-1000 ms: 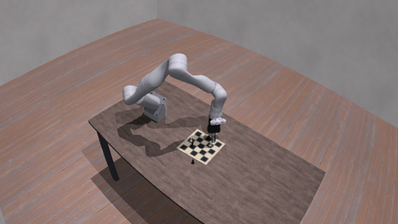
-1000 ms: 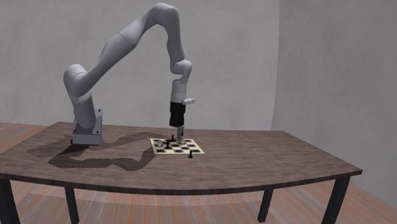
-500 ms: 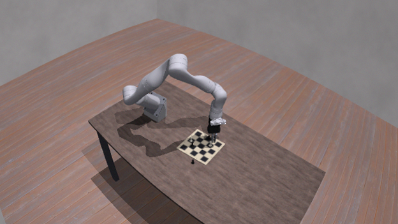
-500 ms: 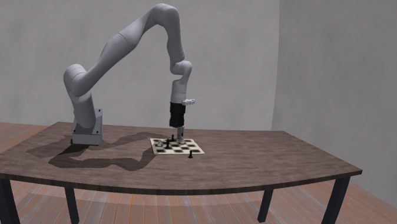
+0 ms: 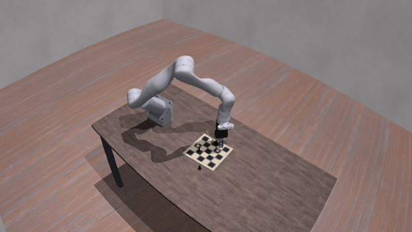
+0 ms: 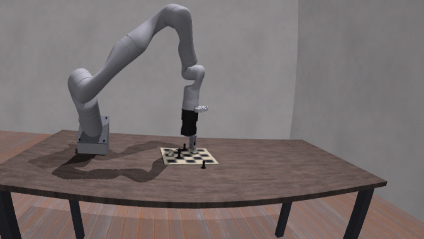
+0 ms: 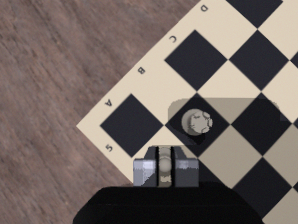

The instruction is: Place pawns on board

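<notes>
Right now my hand is 8 cm to the left of the chessboard, 3 cm past it and 3 cm above it.
</notes>
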